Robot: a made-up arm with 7 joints. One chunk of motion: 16 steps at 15 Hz.
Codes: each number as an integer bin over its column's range. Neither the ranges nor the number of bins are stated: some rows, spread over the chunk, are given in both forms.
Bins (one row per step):
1: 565 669 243 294 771 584 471
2: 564 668 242 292 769 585 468
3: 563 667 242 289 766 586 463
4: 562 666 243 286 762 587 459
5: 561 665 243 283 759 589 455
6: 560 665 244 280 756 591 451
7: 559 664 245 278 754 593 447
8: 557 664 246 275 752 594 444
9: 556 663 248 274 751 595 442
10: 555 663 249 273 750 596 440
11: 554 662 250 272 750 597 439
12: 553 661 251 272 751 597 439
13: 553 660 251 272 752 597 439
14: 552 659 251 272 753 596 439
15: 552 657 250 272 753 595 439
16: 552 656 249 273 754 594 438
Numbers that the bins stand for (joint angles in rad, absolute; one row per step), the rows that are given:
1: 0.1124 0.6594 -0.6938 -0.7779 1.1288 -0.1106 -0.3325
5: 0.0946 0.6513 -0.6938 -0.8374 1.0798 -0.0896 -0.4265
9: 0.0722 0.6472 -0.6780 -0.8862 1.0471 -0.0645 -0.5029
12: 0.0588 0.6432 -0.6686 -0.8970 1.0471 -0.0561 -0.5205
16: 0.0544 0.6330 -0.6749 -0.8916 1.0594 -0.0686 -0.5264
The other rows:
2: 0.1080 0.6574 -0.6969 -0.7887 1.1207 -0.1064 -0.3501
3: 0.1035 0.6554 -0.6969 -0.8049 1.1084 -0.1022 -0.3795
4: 0.0990 0.6533 -0.6938 -0.8212 1.0921 -0.0980 -0.4030
6: 0.0901 0.6513 -0.6906 -0.8537 1.0676 -0.0812 -0.4500
7: 0.0856 0.6493 -0.6875 -0.8645 1.0594 -0.0728 -0.4735
8: 0.0767 0.6493 -0.6843 -0.8808 1.0512 -0.0686 -0.4911
10: 0.0678 0.6472 -0.6749 -0.8916 1.0431 -0.0603 -0.5146
11: 0.0633 0.6452 -0.6717 -0.8970 1.0431 -0.0561 -0.5205
13: 0.0588 0.6411 -0.6686 -0.8970 1.0512 -0.0561 -0.5205
14: 0.0544 0.6391 -0.6686 -0.8970 1.0553 -0.0603 -0.5205
15: 0.0544 0.6350 -0.6717 -0.8970 1.0553 -0.0645 -0.5205

